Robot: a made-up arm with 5 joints. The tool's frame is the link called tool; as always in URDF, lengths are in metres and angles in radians. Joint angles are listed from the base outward.
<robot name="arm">
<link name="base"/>
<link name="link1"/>
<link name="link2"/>
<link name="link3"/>
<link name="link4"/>
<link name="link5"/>
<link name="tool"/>
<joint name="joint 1" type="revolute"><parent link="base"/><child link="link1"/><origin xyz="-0.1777 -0.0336 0.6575" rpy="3.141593 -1.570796 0"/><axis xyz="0 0 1"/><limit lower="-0.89" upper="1.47"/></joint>
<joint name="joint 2" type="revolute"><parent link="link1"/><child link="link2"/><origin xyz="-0.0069 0.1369 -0.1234" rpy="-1.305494 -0.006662 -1.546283"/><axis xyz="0 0 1"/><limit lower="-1.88" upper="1.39"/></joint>
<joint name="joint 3" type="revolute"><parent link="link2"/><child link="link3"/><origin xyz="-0.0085 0.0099 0.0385" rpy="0.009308 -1.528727 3.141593"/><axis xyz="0 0 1"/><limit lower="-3.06" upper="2.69"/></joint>
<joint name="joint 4" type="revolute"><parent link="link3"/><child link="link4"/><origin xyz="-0.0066 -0.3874 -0.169" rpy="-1.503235 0.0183 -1.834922"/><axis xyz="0 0 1"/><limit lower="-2.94" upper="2.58"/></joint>
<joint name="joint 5" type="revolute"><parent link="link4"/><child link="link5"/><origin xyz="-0.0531 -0.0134 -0.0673" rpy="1.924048 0.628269 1.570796"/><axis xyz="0 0 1"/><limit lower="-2.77" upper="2.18"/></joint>
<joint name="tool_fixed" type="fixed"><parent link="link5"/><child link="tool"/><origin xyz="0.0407 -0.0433 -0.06" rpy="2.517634 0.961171 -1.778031"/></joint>
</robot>
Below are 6 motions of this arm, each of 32 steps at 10 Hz.
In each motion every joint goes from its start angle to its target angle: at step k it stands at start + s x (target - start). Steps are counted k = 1, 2, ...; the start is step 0. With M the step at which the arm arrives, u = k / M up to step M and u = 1 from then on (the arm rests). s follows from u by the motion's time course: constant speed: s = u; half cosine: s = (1 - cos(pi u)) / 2; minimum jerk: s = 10 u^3 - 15 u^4 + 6 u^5.
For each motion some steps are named. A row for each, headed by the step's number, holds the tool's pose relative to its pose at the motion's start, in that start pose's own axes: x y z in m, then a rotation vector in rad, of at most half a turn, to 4 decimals.
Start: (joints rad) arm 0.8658 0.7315 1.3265 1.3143 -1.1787
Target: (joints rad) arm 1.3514 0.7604 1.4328 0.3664 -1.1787
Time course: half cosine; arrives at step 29
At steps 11, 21, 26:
11: -0.0686 -0.0249 0.0544 -0.1503 -0.1164 -0.0449
21: -0.1704 -0.0566 0.1619 -0.3915 -0.3195 -0.0842
26: -0.1977 -0.0636 0.1972 -0.4610 -0.3834 -0.0880

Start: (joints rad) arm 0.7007 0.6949 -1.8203 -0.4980 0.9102
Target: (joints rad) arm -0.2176 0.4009 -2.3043 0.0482 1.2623
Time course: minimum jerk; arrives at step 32
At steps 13, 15, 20, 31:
13: 0.1210 0.0289 0.0613 -0.2534 -0.2729 0.2664
15: 0.1590 0.0491 0.0814 -0.3265 -0.3769 0.3595
20: 0.2408 0.1199 0.1256 -0.4670 -0.6572 0.5927
31: 0.2969 0.2104 0.1568 -0.5320 -0.9520 0.8153

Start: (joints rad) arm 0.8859 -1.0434 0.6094 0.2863 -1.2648
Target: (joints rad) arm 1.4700 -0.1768 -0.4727 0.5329 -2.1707
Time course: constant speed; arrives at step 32
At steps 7, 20, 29, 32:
7: -0.0318 -0.0468 0.0435 0.2550 0.1693 0.2702
20: -0.0756 -0.1799 0.1136 0.8678 0.4460 0.7667
29: -0.0835 -0.3019 0.1224 1.3440 0.6038 1.1161
32: -0.0813 -0.3441 0.1132 1.5028 0.6511 1.2374

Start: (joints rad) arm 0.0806 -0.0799 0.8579 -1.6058 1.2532
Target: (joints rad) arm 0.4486 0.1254 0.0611 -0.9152 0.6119
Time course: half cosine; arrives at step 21
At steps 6, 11, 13, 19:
6: 0.0372 0.0959 0.0115 0.1631 -0.1819 0.2558
11: 0.0552 0.2832 0.0479 0.4877 -0.4775 0.7462
13: 0.0421 0.3588 0.0660 0.6320 -0.5845 0.9532
19: -0.0185 0.4959 0.1020 0.9443 -0.7735 1.3709

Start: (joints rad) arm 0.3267 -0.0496 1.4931 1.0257 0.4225
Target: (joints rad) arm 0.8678 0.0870 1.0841 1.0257 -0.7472
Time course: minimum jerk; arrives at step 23
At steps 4, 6, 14, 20, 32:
4: -0.0014 -0.0047 -0.0075 0.0168 -0.0229 0.0380
6: -0.0037 -0.0140 -0.0217 0.0491 -0.0642 0.1116
14: -0.0106 -0.0997 -0.1246 0.3125 -0.2853 0.7426
20: -0.0048 -0.1515 -0.1696 0.4480 -0.3177 1.0817
32: -0.0042 -0.1551 -0.1724 0.4566 -0.3178 1.1036

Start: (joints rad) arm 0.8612 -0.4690 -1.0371 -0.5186 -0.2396
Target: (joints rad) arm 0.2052 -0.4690 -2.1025 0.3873 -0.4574
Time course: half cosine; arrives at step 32
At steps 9, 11, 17, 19, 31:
9: 0.0516 -0.0040 -0.0403 0.0064 -0.1473 0.3475
11: 0.0768 -0.0034 -0.0568 0.0015 -0.2076 0.5051
17: 0.1718 0.0110 -0.1075 -0.0557 -0.3972 1.0598
19: 0.2055 0.0207 -0.1226 -0.0899 -0.4556 1.2460
31: 0.3327 0.0800 -0.1696 -0.2887 -0.6606 1.9034

